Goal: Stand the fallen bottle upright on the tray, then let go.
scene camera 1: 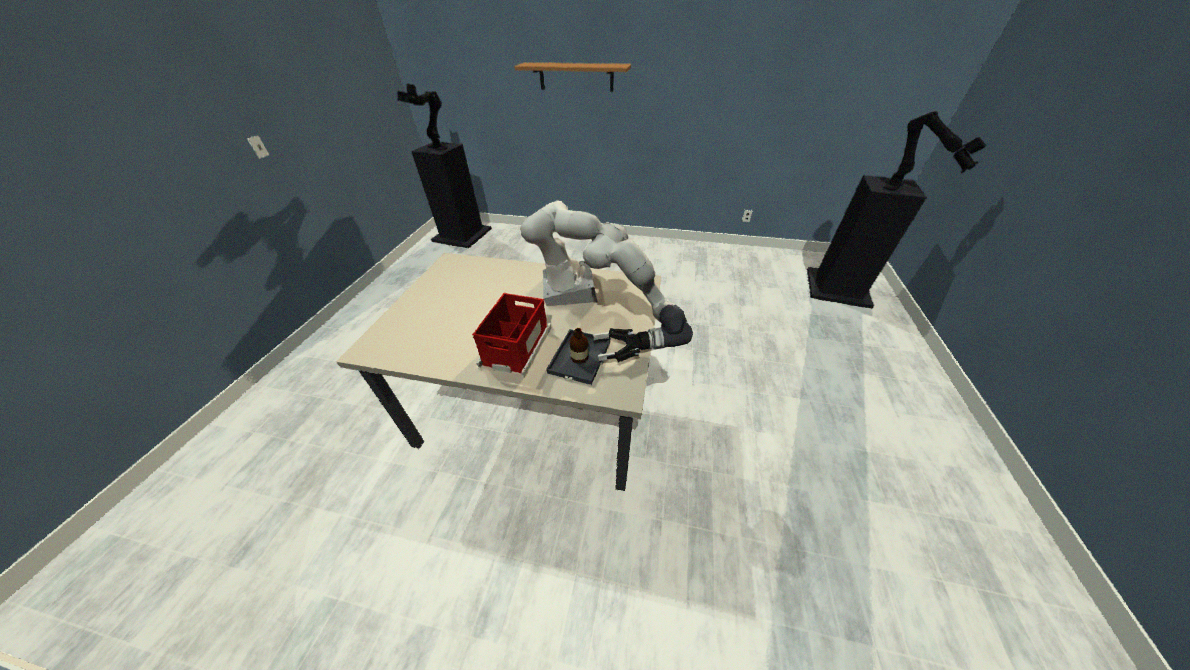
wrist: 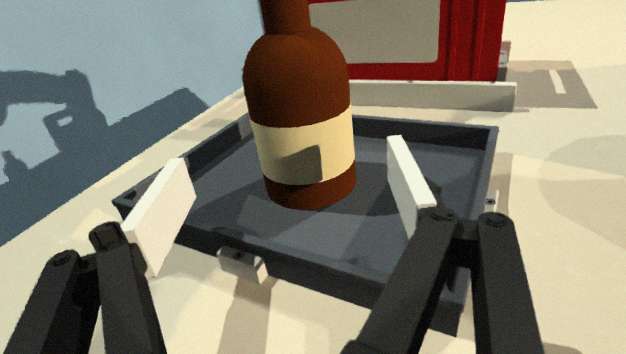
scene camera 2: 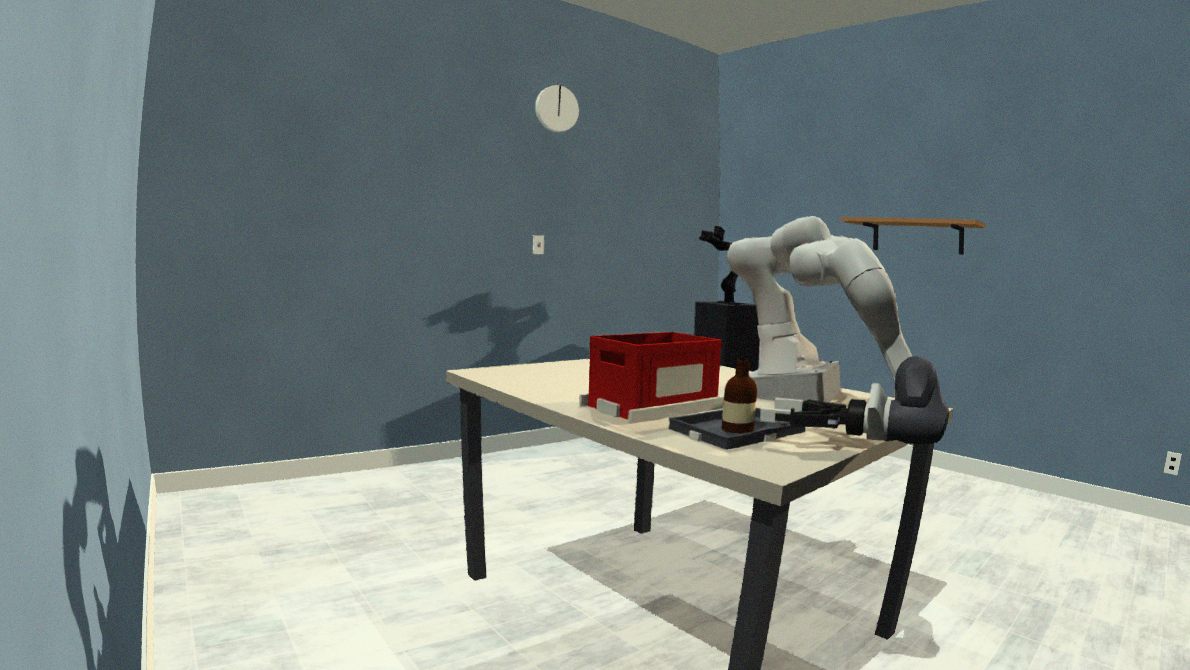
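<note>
The brown bottle (scene camera 1: pixel 578 347) (scene camera 2: pixel 738 399) (wrist: pixel 302 100) with a cream label stands upright on the dark tray (scene camera 1: pixel 563 365) (scene camera 2: pixel 697 431) (wrist: pixel 325 237). In the wrist view its neck is cut off by the top edge. My gripper (scene camera 1: pixel 600 347) (scene camera 2: pixel 781 410) (wrist: pixel 286 168) is open and level, low at the tray's side nearest the arm's hand. Its white fingertip pads are wide apart. They are clear of the bottle, which stands beyond them in the wrist view, with a gap on each side.
A red crate (scene camera 1: pixel 497 347) (scene camera 2: pixel 616 387) (wrist: pixel 472 40) stands beside the tray on the table (scene camera 1: pixel 416 332) (scene camera 2: pixel 524 384), with low pale strips around its base. The tray's raised rim lies just below the gripper's fingers.
</note>
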